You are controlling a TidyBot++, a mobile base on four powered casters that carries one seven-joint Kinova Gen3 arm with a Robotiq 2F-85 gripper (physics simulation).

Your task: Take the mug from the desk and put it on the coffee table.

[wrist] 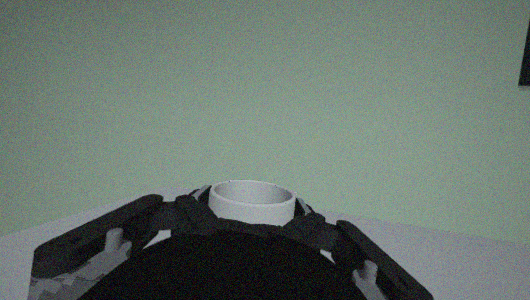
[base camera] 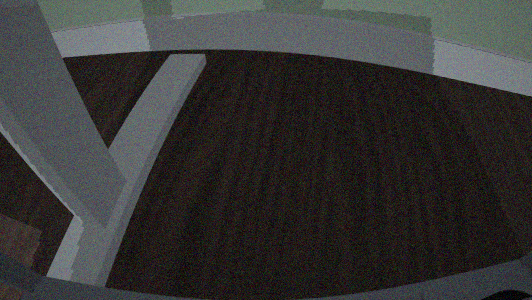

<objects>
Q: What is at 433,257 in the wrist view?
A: A pale grey desk.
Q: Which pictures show the white mug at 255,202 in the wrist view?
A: The wrist view only.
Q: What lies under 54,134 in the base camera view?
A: A pale grey desk.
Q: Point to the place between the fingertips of my gripper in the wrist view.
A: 252,201
</objects>
